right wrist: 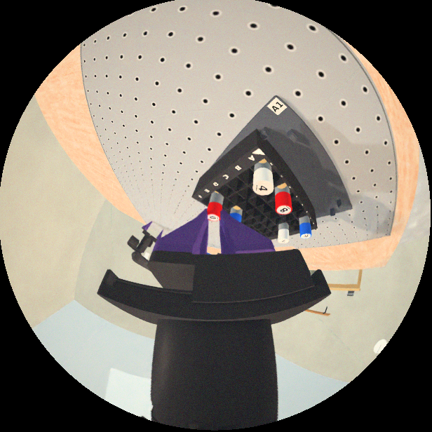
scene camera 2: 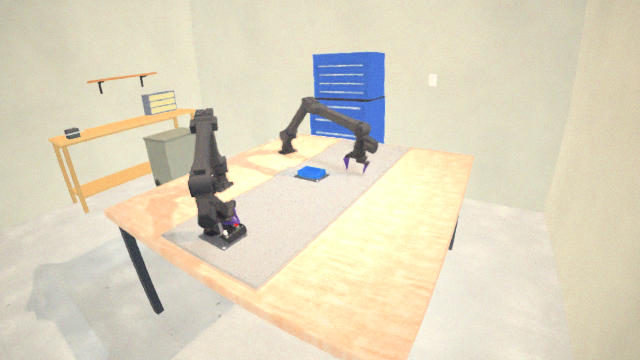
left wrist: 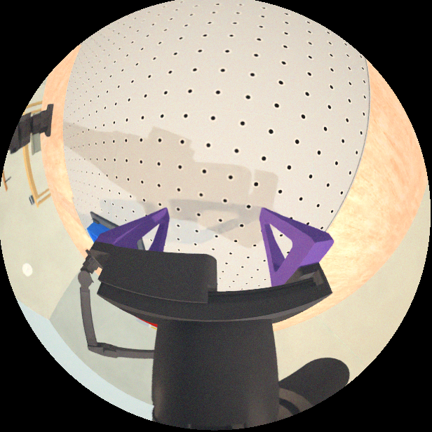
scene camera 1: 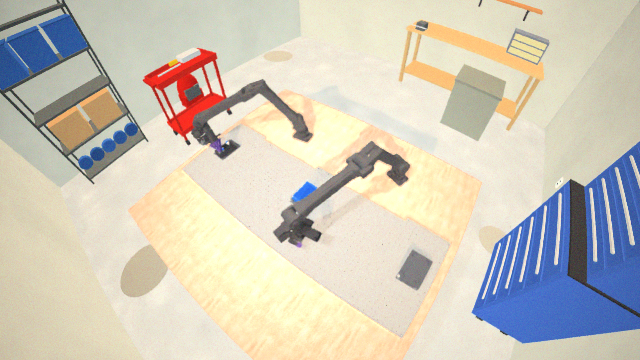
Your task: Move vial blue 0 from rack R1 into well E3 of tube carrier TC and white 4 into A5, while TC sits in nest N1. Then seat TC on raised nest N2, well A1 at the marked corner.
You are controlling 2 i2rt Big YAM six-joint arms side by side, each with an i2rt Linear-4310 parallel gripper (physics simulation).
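Where they show: left gripper, between the fingertips: (scene camera 2: 354, 171); right gripper, between the fingertips: (scene camera 2: 238, 222) (scene camera 1: 220, 151); left arm's base, origin of its link: (scene camera 2: 287, 152) (scene camera 1: 397, 177); right arm's base, origin of its link: (scene camera 2: 221, 187) (scene camera 1: 303, 136).
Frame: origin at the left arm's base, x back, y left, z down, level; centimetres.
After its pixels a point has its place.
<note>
The black tube carrier TC (right wrist: 227, 165) (scene camera 2: 238, 233) @(x -82.8, y -78.1, z -4.4 cm) looks tilted over a dark nest plate (right wrist: 310, 155) (scene camera 2: 223, 244) @(x -81.9, y -84.3, z -1.9 cm) with an A1 label at its corner. Whether they touch is unclear. TC holds white vial 4 (right wrist: 263, 179), red 8 (right wrist: 283, 200), a red vial (right wrist: 215, 206), blue vials (right wrist: 236, 214) (right wrist: 305, 227) and another white vial (right wrist: 283, 233). My right gripper (right wrist: 213, 213) (scene camera 2: 235, 221) @(x -80.1, y -76.5, z -7.2 cm) is shut on TC near the red vial; the fingers hide the grip point. My left gripper (left wrist: 214, 212) (scene camera 2: 356, 167) @(x -66.2, y 0.6, z -2.3 cm) is open and empty above the perforated mat.
A blue block (scene camera 1: 304, 192) @(x -52.4, y -20.1, z -4.4 cm) (scene camera 2: 311, 173) @(x -56.0, y -22.2, z -4.9 cm), possibly rack R1, sits on a dark plate at the middle, partly behind my left arm in scene camera 1. Another dark plate (scene camera 1: 414, 270) @(x -35.6, y 47.1, z -4.4 cm) with no carrier on it lies at the right end of the grey mat (scene camera 1: 350, 265) @(x -56.9, y 25.7, z -1.3 cm).
</note>
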